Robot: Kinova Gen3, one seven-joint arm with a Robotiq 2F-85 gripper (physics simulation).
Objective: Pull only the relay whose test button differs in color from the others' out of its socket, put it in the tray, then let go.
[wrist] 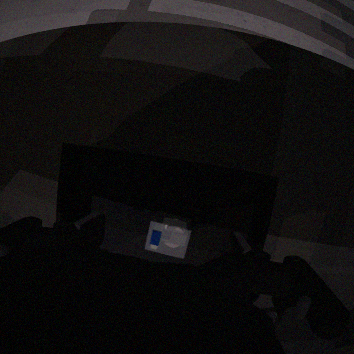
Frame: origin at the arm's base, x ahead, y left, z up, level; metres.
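Where they show: gripper, between the fingertips: [163,236].
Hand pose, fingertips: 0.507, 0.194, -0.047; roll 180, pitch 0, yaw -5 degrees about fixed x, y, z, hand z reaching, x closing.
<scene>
Things, the pixels of their top centre, and the offset from my fingertips, as dx, dy, dz. "pt": a spot on its surface instead.
- relay, centre of its top: [166,240] +0.002, -0.001, +0.004
- dark tray, a spot on its surface: [170,162] pt +0.002, +0.050, -0.008
The relay [168,239] is a small pale box with a blue test button and a round light mark on its top. It sits inside the dark tray [170,162], low in the middle of the wrist view. My gripper [163,236] is open, its fingertips wide apart on the left and right of the relay, with a gap on each side. The picture is very dark, so the tray's floor and the relay's lower part are hard to make out. The socket and the other relays cannot be made out.
The tray's dark walls stand around the fingers, with the far wall beyond the relay. Dim brownish surface and broad shadows lie beyond the tray. A lighter curved band with grey stripes crosses the top of the view.
</scene>
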